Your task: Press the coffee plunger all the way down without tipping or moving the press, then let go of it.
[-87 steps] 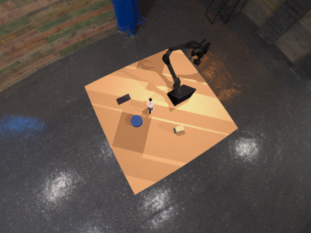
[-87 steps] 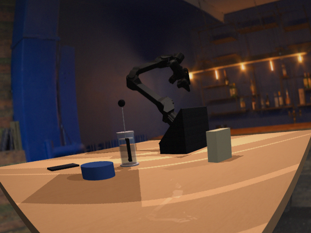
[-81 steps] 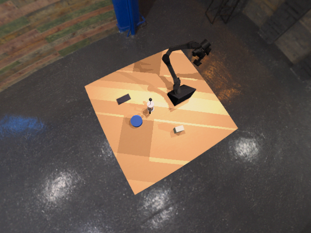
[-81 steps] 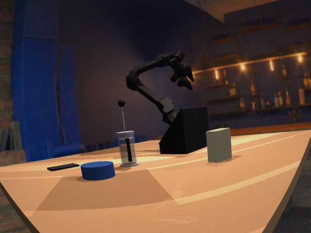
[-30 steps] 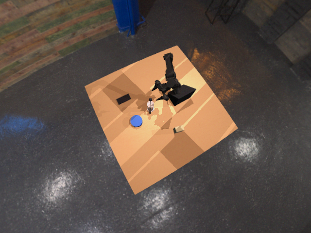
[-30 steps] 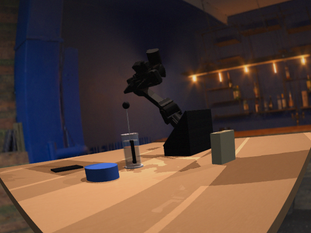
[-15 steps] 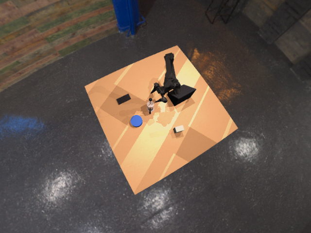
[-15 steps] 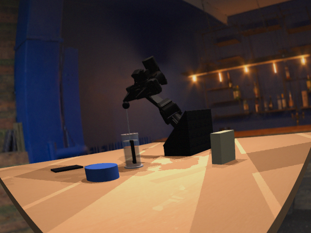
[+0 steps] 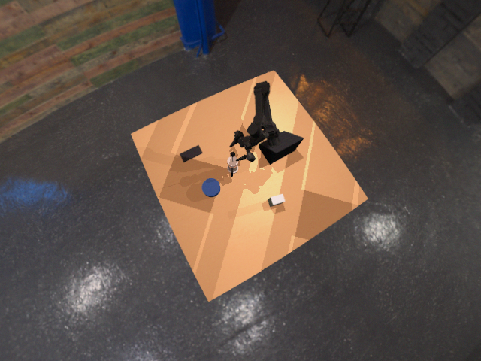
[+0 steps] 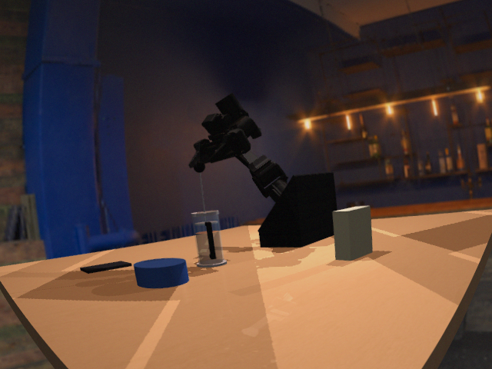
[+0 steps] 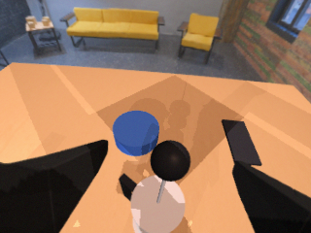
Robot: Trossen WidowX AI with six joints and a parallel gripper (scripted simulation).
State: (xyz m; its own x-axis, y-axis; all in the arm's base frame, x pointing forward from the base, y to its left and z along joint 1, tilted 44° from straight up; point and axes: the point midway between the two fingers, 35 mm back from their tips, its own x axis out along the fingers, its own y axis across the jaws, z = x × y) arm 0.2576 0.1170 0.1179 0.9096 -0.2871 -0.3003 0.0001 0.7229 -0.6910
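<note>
Now: the coffee press 13 cm below my gripper tip, 1 cm to the left of it and 1 cm ahead of it.
</note>
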